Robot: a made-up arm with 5 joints. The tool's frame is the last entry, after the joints.
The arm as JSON. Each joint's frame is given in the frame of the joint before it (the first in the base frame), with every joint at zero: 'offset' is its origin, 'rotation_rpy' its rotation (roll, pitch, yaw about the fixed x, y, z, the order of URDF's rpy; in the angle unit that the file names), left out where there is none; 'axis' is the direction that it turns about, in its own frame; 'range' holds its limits. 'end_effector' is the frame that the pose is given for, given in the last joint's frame.
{
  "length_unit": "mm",
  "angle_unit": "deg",
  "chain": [
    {
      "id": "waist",
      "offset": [
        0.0,
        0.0,
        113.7
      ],
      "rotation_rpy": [
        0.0,
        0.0,
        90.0
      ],
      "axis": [
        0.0,
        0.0,
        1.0
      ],
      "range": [
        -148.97,
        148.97
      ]
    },
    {
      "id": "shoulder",
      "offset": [
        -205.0,
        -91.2,
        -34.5
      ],
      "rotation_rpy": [
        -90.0,
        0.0,
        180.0
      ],
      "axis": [
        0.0,
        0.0,
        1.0
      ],
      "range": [
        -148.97,
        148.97
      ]
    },
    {
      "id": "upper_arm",
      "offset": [
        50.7,
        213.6,
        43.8
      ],
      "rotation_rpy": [
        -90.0,
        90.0,
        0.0
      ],
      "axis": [
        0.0,
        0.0,
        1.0
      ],
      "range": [
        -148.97,
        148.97
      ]
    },
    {
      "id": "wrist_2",
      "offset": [
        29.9,
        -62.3,
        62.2
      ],
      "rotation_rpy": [
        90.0,
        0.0,
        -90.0
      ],
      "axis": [
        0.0,
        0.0,
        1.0
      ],
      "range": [
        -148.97,
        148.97
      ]
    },
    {
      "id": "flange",
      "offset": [
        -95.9,
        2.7,
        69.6
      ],
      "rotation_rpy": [
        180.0,
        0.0,
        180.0
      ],
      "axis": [
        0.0,
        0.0,
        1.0
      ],
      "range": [
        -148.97,
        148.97
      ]
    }
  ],
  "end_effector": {
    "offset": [
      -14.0,
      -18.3,
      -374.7
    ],
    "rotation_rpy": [
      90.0,
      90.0,
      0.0
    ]
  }
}
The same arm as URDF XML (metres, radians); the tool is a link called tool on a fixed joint. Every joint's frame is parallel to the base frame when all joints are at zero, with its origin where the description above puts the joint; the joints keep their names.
<robot name="arm">
  <link name="base"/>
  <link name="link1"/>
  <link name="link2"/>
  <link name="link3"/>
  <link name="link4"/>
  <link name="link5"/>
  <link name="tool"/>
  <joint name="waist" type="revolute">
    <parent link="base"/>
    <child link="link1"/>
    <origin xyz="0 0 0.1137"/>
    <axis xyz="0 0 1"/>
    <limit lower="-2.6" upper="2.6"/>
  </joint>
  <joint name="shoulder" type="revolute">
    <parent link="link1"/>
    <child link="link2"/>
    <origin xyz="0.0912 -0.205 -0.0345"/>
    <axis xyz="1 0 0"/>
    <limit lower="-2.6" upper="2.6"/>
  </joint>
  <joint name="upper_arm" type="revolute">
    <parent link="link2"/>
    <child link="link3"/>
    <origin xyz="0.0438 -0.0507 -0.2136"/>
    <axis xyz="0 0 -1"/>
    <limit lower="-2.6" upper="2.6"/>
  </joint>
  <joint name="wrist_2" type="revolute">
    <parent link="link3"/>
    <child link="link4"/>
    <origin xyz="-0.0299 -0.0623 -0.0622"/>
    <axis xyz="1 0 0"/>
    <limit lower="-2.6" upper="2.6"/>
  </joint>
  <joint name="flange" type="revolute">
    <parent link="link4"/>
    <child link="link5"/>
    <origin xyz="0.0696 0.0959 -0.0027"/>
    <axis xyz="-1 0 0"/>
    <limit lower="-2.6" upper="2.6"/>
  </joint>
  <joint name="tool_joint" type="fixed">
    <parent link="link5"/>
    <child link="tool"/>
    <origin xyz="0.3747 -0.014 0.0183"/>
  </joint>
</robot>

